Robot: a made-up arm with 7 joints. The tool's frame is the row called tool. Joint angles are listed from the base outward.
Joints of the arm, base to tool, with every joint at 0 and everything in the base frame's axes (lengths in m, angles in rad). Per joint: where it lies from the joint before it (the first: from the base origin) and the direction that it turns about. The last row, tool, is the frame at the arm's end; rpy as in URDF.
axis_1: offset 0 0 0.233 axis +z
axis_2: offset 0 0 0 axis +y
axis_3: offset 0 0 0.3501 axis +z
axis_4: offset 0.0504 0 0 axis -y
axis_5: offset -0.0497 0 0.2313 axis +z
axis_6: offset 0 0 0 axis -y
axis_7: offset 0.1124 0 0 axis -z
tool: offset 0 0 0 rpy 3.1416 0 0
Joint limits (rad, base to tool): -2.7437..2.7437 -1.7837..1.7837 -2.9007..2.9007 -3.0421..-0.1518 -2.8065..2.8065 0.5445..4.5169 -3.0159..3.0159
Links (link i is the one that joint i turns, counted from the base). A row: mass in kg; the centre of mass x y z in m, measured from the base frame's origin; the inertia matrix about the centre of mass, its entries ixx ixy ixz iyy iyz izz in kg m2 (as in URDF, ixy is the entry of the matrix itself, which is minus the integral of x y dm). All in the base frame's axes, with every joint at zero. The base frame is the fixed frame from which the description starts. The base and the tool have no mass.
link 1: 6.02; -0.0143 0.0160 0.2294; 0.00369 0 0 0.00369 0 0.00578
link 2: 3.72; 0.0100 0.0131 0.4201; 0.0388 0 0 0.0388 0 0.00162
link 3: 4.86; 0.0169 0.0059 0.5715; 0.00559 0 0 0.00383 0 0.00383
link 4: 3.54; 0.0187 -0.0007 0.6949; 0.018 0 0.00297 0.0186 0 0.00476
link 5: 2.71; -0.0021 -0.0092 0.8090; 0.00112 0 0 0.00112 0 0.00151
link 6: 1.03; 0.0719 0.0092 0.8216; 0.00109 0 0 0.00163 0 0.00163
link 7: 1.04; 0.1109 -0.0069 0.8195; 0.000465 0 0 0.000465 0 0.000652
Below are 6 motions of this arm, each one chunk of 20 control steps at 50 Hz.
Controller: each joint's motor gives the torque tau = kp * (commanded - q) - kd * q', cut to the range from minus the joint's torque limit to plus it. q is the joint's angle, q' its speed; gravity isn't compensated. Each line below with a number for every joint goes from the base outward.
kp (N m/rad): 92 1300 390 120 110 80 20
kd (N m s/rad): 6 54 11 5.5 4 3.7 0.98
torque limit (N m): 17 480 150 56 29 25 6.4
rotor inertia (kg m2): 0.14 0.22 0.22 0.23 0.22 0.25 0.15
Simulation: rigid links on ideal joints. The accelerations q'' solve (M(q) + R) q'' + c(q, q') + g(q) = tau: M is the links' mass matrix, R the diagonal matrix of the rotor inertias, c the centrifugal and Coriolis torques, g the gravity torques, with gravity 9.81 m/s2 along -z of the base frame. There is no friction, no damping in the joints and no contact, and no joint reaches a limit. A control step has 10 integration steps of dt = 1/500 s. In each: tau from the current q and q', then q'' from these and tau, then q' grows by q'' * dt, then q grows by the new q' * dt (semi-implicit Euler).
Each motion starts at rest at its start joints. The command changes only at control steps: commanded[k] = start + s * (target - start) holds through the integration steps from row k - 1 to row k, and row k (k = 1, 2, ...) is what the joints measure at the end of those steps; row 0 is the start. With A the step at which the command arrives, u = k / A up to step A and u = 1 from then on. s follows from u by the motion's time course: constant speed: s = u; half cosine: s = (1 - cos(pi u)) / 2; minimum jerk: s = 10 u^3 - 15 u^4 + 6 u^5; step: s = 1 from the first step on.
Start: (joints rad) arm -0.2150 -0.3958 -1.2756 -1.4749 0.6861 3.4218 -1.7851
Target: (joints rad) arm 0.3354 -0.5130 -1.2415 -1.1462 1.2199 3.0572 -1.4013
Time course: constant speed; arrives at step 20
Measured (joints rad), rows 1 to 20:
1: -0.2130 -0.3983 -1.2757 -1.4782 0.6890 3.4215 -1.7846
2: -0.2073 -0.4041 -1.2770 -1.4852 0.6983 3.4198 -1.7826
3: -0.1979 -0.4117 -1.2799 -1.4929 0.7156 3.4150 -1.7785
4: -0.1851 -0.4204 -1.2839 -1.4991 0.7404 3.4064 -1.7718
5: -0.1693 -0.4293 -1.2881 -1.5022 0.7714 3.3938 -1.7621
6: -0.1510 -0.4381 -1.2917 -1.5013 0.8063 3.3775 -1.7492
7: -0.1306 -0.4465 -1.2942 -1.4960 0.8431 3.3581 -1.7332
8: -0.1082 -0.4544 -1.2952 -1.4865 0.8796 3.3364 -1.7144
9: -0.0841 -0.4617 -1.2948 -1.4730 0.9145 3.3134 -1.6929
10: -0.0582 -0.4683 -1.2930 -1.4562 0.9469 3.2899 -1.6693
11: -0.0307 -0.4744 -1.2903 -1.4366 0.9766 3.2666 -1.6440
12: -0.0017 -0.4801 -1.2869 -1.4152 1.0036 3.2440 -1.6176
13: 0.0286 -0.4855 -1.2831 -1.3926 1.0286 3.2224 -1.5906
14: 0.0599 -0.4907 -1.2793 -1.3696 1.0522 3.2019 -1.5634
15: 0.0920 -0.4959 -1.2756 -1.3468 1.0753 3.1826 -1.5366
16: 0.1244 -0.5011 -1.2722 -1.3246 1.0983 3.1641 -1.5104
17: 0.1569 -0.5064 -1.2692 -1.3034 1.1219 3.1465 -1.4851
18: 0.1892 -0.5119 -1.2666 -1.2835 1.1463 3.1293 -1.4609
19: 0.2212 -0.5176 -1.2644 -1.2647 1.1716 3.1125 -1.4380
20: 0.2526 -0.5234 -1.2627 -1.2470 1.1977 3.0957 -1.4164

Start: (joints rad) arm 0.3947 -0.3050 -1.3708 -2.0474 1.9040 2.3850 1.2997
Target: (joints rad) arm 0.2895 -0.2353 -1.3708 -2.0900 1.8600 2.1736 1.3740
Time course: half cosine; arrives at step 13
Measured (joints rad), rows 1 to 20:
1: 0.3957 -0.3059 -1.3722 -2.0523 1.9041 2.3846 1.2997
2: 0.3969 -0.3071 -1.3757 -2.0649 1.9042 2.3832 1.2998
3: 0.3964 -0.3070 -1.3800 -2.0835 1.9043 2.3798 1.3001
4: 0.3933 -0.3051 -1.3842 -2.1059 1.9040 2.3735 1.3010
5: 0.3872 -0.3011 -1.3874 -2.1303 1.9030 2.3636 1.3026
6: 0.3784 -0.2952 -1.3892 -2.1549 1.9010 2.3495 1.3052
7: 0.3674 -0.2879 -1.3897 -2.1782 1.8981 2.3313 1.3089
8: 0.3551 -0.2797 -1.3892 -2.1988 1.8941 2.3093 1.3139
9: 0.3424 -0.2712 -1.3881 -2.2160 1.8894 2.2842 1.3202
10: 0.3300 -0.2629 -1.3866 -2.2294 1.8842 2.2575 1.3276
11: 0.3188 -0.2555 -1.3852 -2.2387 1.8789 2.2306 1.3359
12: 0.3093 -0.2494 -1.3839 -2.2442 1.8740 2.2053 1.3448
13: 0.3020 -0.2450 -1.3829 -2.2460 1.8699 2.1833 1.3539
14: 0.2970 -0.2423 -1.3822 -2.2447 1.8668 2.1659 1.3628
15: 0.2939 -0.2409 -1.3818 -2.2409 1.8649 2.1538 1.3710
16: 0.2923 -0.2405 -1.3817 -2.2353 1.8640 2.1469 1.3782
17: 0.2917 -0.2405 -1.3817 -2.2287 1.8639 2.1447 1.3842
18: 0.2914 -0.2406 -1.3818 -2.2218 1.8643 2.1461 1.3888
19: 0.2913 -0.2408 -1.3820 -2.2151 1.8650 2.1502 1.3921
20: 0.2912 -0.2409 -1.3821 -2.2092 1.8656 2.1557 1.3939

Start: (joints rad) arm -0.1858 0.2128 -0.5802 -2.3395 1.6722 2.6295 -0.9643
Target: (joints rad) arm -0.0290 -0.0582 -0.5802 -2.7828 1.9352 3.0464 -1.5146
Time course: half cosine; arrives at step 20
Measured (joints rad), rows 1 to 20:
1: -0.1864 0.2148 -0.5797 -2.3432 1.6725 2.6290 -0.9644
2: -0.1872 0.2181 -0.5782 -2.3532 1.6737 2.6279 -0.9650
3: -0.1872 0.2198 -0.5760 -2.3689 1.6766 2.6270 -0.9667
4: -0.1854 0.2181 -0.5738 -2.3894 1.6819 2.6277 -0.9702
5: -0.1815 0.2122 -0.5720 -2.4137 1.6901 2.6314 -0.9765
6: -0.1751 0.2019 -0.5709 -2.4411 1.7016 2.6392 -0.9864
7: -0.1665 0.1877 -0.5706 -2.4707 1.7162 2.6522 -1.0007
8: -0.1561 0.1702 -0.5710 -2.5021 1.7338 2.6709 -1.0200
9: -0.1443 0.1502 -0.5718 -2.5347 1.7537 2.6953 -1.0449
10: -0.1317 0.1285 -0.5728 -2.5682 1.7755 2.7249 -1.0755
11: -0.1187 0.1059 -0.5738 -2.6025 1.7983 2.7587 -1.1117
12: -0.1058 0.0829 -0.5748 -2.6373 1.8216 2.7957 -1.1532
13: -0.0933 0.0603 -0.5758 -2.6723 1.8446 2.8345 -1.1992
14: -0.0817 0.0386 -0.5768 -2.7071 1.8667 2.8735 -1.2488
15: -0.0713 0.0183 -0.5778 -2.7411 1.8874 2.9114 -1.3008
16: -0.0622 -0.0003 -0.5789 -2.7737 1.9062 2.9469 -1.3538
17: -0.0546 -0.0167 -0.5801 -2.8040 1.9226 2.9788 -1.4062
18: -0.0488 -0.0305 -0.5812 -2.8313 1.9362 3.0061 -1.4565
19: -0.0447 -0.0413 -0.5823 -2.8548 1.9468 3.0281 -1.5030
20: -0.0422 -0.0491 -0.5833 -2.8735 1.9540 3.0444 -1.5442

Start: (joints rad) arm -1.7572 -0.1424 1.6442 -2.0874 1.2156 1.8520 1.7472
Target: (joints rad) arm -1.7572 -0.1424 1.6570 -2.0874 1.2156 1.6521 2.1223
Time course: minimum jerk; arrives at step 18
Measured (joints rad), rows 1 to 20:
1: -1.7580 -0.1432 1.6450 -2.0923 1.2157 1.8517 1.7472
2: -1.7592 -0.1445 1.6466 -2.1048 1.2160 1.8508 1.7473
3: -1.7601 -0.1459 1.6486 -2.1230 1.2166 1.8489 1.7478
4: -1.7603 -0.1469 1.6506 -2.1446 1.2174 1.8454 1.7493
5: -1.7601 -0.1477 1.6524 -2.1676 1.2184 1.8400 1.7525
6: -1.7596 -0.1481 1.6539 -2.1901 1.2195 1.8319 1.7582
7: -1.7592 -0.1484 1.6552 -2.2105 1.2205 1.8208 1.7675
8: -1.7590 -0.1486 1.6564 -2.2278 1.2213 1.8066 1.7811
9: -1.7590 -0.1486 1.6575 -2.2411 1.2219 1.7893 1.7998
10: -1.7594 -0.1486 1.6585 -2.2502 1.2222 1.7694 1.8239
11: -1.7599 -0.1485 1.6596 -2.2551 1.2222 1.7476 1.8535
12: -1.7605 -0.1484 1.6606 -2.2561 1.2220 1.7247 1.8881
13: -1.7611 -0.1484 1.6616 -2.2538 1.2214 1.7018 1.9269
14: -1.7614 -0.1483 1.6625 -2.2490 1.2207 1.6801 1.9688
15: -1.7614 -0.1483 1.6633 -2.2424 1.2199 1.6605 2.0122
16: -1.7609 -0.1483 1.6640 -2.2347 1.2191 1.6441 2.0553
17: -1.7601 -0.1483 1.6646 -2.2267 1.2184 1.6315 2.0963
18: -1.7588 -0.1484 1.6651 -2.2191 1.2177 1.6231 2.1336
19: -1.7573 -0.1485 1.6654 -2.2122 1.2173 1.6187 2.1657
20: -1.7557 -0.1486 1.6657 -2.2065 1.2170 1.6178 2.1918

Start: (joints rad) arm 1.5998 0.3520 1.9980 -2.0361 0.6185 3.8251 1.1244
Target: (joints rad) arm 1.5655 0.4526 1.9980 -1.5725 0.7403 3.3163 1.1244
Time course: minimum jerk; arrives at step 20
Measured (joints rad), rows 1 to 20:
1: 1.6008 0.3532 1.9967 -2.0413 0.6189 3.8253 1.1244
2: 1.6023 0.3554 1.9935 -2.0541 0.6202 3.8256 1.1243
3: 1.6036 0.3580 1.9894 -2.0716 0.6224 3.8251 1.1241
4: 1.6043 0.3609 1.9856 -2.0903 0.6258 3.8226 1.1239
5: 1.6048 0.3642 1.9827 -2.1070 0.6305 3.8167 1.1236
6: 1.6052 0.3684 1.9811 -2.1186 0.6366 3.8059 1.1232
7: 1.6060 0.3736 1.9808 -2.1226 0.6442 3.7891 1.1227
8: 1.6073 0.3798 1.9814 -2.1170 0.6533 3.7652 1.1222
9: 1.6092 0.3870 1.9825 -2.1009 0.6638 3.7339 1.1217
10: 1.6116 0.3951 1.9835 -2.0742 0.6755 3.6954 1.1212
11: 1.6144 0.4038 1.9843 -2.0376 0.6879 3.6502 1.1208
12: 1.6172 0.4130 1.9847 -1.9925 0.7006 3.5999 1.1204
13: 1.6197 0.4221 1.9845 -1.9412 0.7132 3.5463 1.1201
14: 1.6212 0.4311 1.9840 -1.8863 0.7250 3.4917 1.1199
15: 1.6213 0.4395 1.9832 -1.8304 0.7356 3.4386 1.1198
16: 1.6193 0.4471 1.9821 -1.7766 0.7445 3.3895 1.1199
17: 1.6147 0.4537 1.9808 -1.7273 0.7514 3.3467 1.1200
18: 1.6074 0.4592 1.9794 -1.6848 0.7561 3.3121 1.1202
19: 1.5973 0.4635 1.9779 -1.6506 0.7586 3.2868 1.1205
20: 1.5848 0.4666 1.9764 -1.6255 0.7592 3.2712 1.1209

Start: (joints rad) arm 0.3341 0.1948 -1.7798 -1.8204 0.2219 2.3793 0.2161
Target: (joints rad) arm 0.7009 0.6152 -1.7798 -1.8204 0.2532 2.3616 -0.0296
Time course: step
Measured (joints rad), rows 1 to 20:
1: 0.2944 0.2662 -1.8142 -1.8323 0.2263 2.3759 0.2090
2: 0.2256 0.3874 -1.8562 -1.8515 0.2380 2.3706 0.1907
3: 0.1687 0.4936 -1.8686 -1.8673 0.2534 2.3664 0.1636
4: 0.1345 0.5670 -1.8462 -1.8780 0.2676 2.3638 0.1304
5: 0.1210 0.6112 -1.8007 -1.8864 0.2763 2.3613 0.0933
6: 0.1246 0.6357 -1.7499 -1.8962 0.2774 2.3573 0.0547
7: 0.1430 0.6488 -1.7085 -1.9097 0.2717 2.3513 0.0168
8: 0.1756 0.6555 -1.6842 -1.9266 0.2616 2.3436 -0.0188
9: 0.2213 0.6579 -1.6780 -1.9453 0.2503 2.3352 -0.0504
10: 0.2787 0.6571 -1.6861 -1.9634 0.2405 2.3272 -0.0771
11: 0.3456 0.6538 -1.7031 -1.9787 0.2342 2.3205 -0.0981
12: 0.4178 0.6493 -1.7226 -1.9886 0.2321 2.3162 -0.1131
13: 0.4904 0.6448 -1.7396 -1.9917 0.2338 2.3147 -0.1219
14: 0.5594 0.6410 -1.7508 -1.9876 0.2380 2.3160 -0.1250
15: 0.6223 0.6387 -1.7553 -1.9773 0.2433 2.3197 -0.1228
16: 0.6777 0.6378 -1.7540 -1.9622 0.2480 2.3251 -0.1162
17: 0.7254 0.6383 -1.7486 -1.9442 0.2513 2.3316 -0.1060
18: 0.7659 0.6398 -1.7412 -1.9251 0.2526 2.3384 -0.0931
19: 0.8002 0.6418 -1.7338 -1.9067 0.2519 2.3450 -0.0786
20: 0.8294 0.6439 -1.7278 -1.8906 0.2497 2.3507 -0.0632

